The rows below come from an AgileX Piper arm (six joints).
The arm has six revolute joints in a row. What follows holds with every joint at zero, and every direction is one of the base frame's.
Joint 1 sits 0.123 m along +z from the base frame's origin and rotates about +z.
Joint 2 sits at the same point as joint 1 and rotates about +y.
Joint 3 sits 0.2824 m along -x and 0.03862 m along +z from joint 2 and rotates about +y.
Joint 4 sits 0.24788 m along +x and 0.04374 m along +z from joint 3 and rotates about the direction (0.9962, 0, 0.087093).
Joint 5 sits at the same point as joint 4 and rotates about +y.
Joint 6 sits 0.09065 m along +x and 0.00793 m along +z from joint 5 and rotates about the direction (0.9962, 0, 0.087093).
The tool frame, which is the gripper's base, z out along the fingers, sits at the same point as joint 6; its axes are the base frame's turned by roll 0, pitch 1.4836 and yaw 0 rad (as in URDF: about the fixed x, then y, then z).
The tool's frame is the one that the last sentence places.
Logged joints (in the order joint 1, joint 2, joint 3, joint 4, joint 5, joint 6), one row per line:
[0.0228 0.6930 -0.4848 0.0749 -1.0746 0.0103]
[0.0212 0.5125 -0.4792 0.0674 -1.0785 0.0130]
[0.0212 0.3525 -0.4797 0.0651 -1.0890 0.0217]
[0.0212 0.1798 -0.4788 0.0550 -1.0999 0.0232]
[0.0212 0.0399 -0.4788 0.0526 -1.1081 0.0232]
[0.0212 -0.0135 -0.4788 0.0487 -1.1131 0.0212]
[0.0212 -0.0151 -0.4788 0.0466 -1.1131 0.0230]
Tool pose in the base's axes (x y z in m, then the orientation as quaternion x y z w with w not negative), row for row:
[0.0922 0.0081 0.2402 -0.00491 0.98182 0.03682 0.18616]
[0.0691 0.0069 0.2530 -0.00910 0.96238 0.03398 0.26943]
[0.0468 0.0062 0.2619 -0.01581 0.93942 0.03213 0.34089]
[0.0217 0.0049 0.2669 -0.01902 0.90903 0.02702 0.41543]
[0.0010 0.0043 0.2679 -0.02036 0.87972 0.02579 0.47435]
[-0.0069 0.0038 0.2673 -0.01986 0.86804 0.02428 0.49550]
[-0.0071 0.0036 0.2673 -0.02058 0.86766 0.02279 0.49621]
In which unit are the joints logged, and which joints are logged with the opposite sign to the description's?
The joints are logged in radians. Opposite sign: joint 5, joint 6.
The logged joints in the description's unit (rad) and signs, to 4 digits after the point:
[0.0228 0.6930 -0.4848 0.0749 1.0746 -0.0103]
[0.0212 0.5125 -0.4792 0.0674 1.0785 -0.0130]
[0.0212 0.3525 -0.4797 0.0651 1.0890 -0.0217]
[0.0212 0.1798 -0.4788 0.0550 1.0999 -0.0232]
[0.0212 0.0399 -0.4788 0.0526 1.1081 -0.0232]
[0.0212 -0.0135 -0.4788 0.0487 1.1131 -0.0212]
[0.0212 -0.0151 -0.4788 0.0466 1.1131 -0.0230]

